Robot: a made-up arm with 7 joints.
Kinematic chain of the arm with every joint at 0, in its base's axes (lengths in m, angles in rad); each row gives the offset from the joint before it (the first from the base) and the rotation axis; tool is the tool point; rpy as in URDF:
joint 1: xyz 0 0 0.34 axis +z
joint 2: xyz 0 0 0 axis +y
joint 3: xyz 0 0 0.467 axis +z
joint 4: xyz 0.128 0 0 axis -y
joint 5: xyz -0.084 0 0.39 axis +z
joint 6: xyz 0 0 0 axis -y
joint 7: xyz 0.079 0 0 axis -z
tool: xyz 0 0 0 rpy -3.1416 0 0
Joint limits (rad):
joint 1: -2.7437..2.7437
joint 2: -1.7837..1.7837
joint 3: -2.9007..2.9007
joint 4: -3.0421..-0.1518
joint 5: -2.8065..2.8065
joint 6: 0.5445..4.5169
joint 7: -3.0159..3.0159
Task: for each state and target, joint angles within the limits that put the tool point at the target. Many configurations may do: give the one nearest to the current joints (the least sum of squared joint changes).
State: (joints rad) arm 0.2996 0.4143 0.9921 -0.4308 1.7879 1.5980 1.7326
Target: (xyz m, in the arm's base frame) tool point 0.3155 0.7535 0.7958
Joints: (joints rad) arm 0.6975 0.7291 1.0140 -0.9006 1.7922 1.6181 1.7326
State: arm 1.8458 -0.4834 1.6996 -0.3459 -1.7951 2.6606 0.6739
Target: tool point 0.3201 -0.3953 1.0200
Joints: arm 2.4307 -0.5168 1.8185 -0.1518 -1.7349 3.4658 0.6739
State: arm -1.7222 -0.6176 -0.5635 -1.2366 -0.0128 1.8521 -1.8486
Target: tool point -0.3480 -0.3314 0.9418
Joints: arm -1.6572 -0.2866 -0.5531 -1.7623 -0.0133 1.7645 -1.8486
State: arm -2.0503 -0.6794 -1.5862 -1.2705 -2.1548 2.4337 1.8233
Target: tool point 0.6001 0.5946 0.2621
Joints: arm -2.7437 -1.0931 -2.5937 -1.2342 -2.2223 2.3863 1.8233
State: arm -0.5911 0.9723 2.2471 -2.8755 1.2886 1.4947 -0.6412
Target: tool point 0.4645 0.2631 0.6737
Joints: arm -0.7663 1.1408 2.0082 -2.1568 1.2895 1.5634 -0.6412
